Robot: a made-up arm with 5 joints.
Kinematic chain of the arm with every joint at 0, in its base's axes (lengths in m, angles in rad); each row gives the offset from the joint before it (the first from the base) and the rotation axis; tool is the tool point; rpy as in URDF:
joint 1: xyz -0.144 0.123 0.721 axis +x
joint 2: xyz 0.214 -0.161 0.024 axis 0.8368 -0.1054 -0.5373
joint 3: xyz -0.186 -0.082 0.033 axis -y
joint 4: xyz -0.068 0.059 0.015 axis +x
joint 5: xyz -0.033 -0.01 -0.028 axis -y
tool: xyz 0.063 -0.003 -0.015 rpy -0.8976 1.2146 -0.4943
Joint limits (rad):
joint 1: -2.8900..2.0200
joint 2: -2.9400..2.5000
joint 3: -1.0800..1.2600
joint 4: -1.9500..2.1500
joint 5: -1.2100..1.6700
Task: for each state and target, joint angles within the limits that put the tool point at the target. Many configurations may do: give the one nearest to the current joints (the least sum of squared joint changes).
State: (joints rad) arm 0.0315 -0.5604 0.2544 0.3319 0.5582
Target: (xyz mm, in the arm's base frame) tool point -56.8 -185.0 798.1
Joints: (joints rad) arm 0.2453 -1.4046 0.4067 -0.1111 -0.1914
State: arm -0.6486 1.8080 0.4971 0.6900 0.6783
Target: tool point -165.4 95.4 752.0
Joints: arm -0.3428 1.1610 0.8310 0.8338 1.4711
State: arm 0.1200 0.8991 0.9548 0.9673 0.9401
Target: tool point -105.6 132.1 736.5
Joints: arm -0.0718 1.4273 1.2600 1.1542 1.6595
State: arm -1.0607 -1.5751 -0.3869 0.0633 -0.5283
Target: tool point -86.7 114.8 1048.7
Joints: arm -0.9465 -1.5648 -0.3618 0.1000 -0.3628
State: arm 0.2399 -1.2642 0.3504 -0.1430 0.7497
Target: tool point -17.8 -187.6 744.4
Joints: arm 0.5786 -1.7972 0.6585 -0.2848 -0.1283
